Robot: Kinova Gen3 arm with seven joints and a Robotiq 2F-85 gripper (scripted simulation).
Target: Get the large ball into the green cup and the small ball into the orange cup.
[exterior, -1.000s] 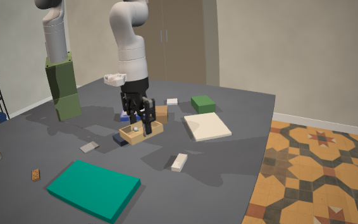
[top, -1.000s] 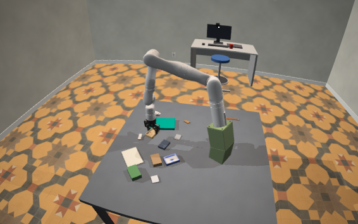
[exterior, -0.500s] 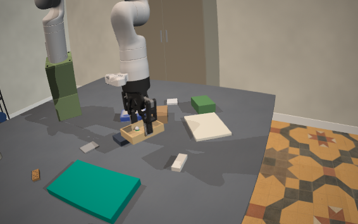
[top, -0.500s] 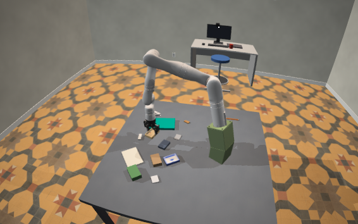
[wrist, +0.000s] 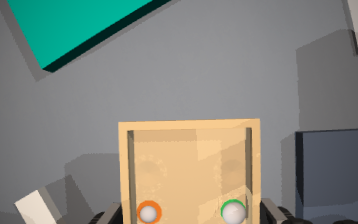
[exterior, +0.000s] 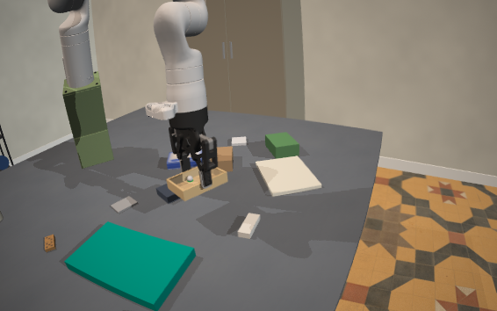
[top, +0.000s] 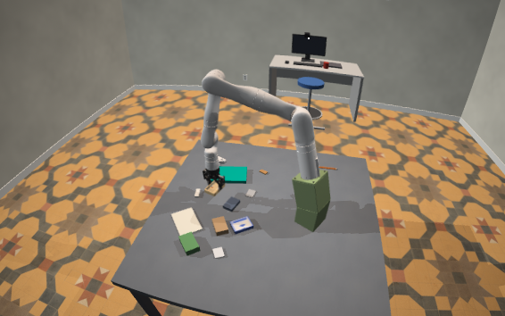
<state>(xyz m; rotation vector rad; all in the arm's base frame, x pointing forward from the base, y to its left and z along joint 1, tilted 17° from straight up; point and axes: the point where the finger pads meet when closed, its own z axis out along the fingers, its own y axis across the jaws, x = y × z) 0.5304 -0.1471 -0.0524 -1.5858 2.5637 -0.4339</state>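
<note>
Now: hand 2 cm above the covered wooden puzzle. The rest, counted from my hand: small white block 12 cm ahead, 8 cm below, 2 cm to the right; then dark blue block 10 cm behind, 8 cm below, 6 cm to the left; then grey tile 20 cm behind, 9 cm below, 4 cm to the right.
</note>
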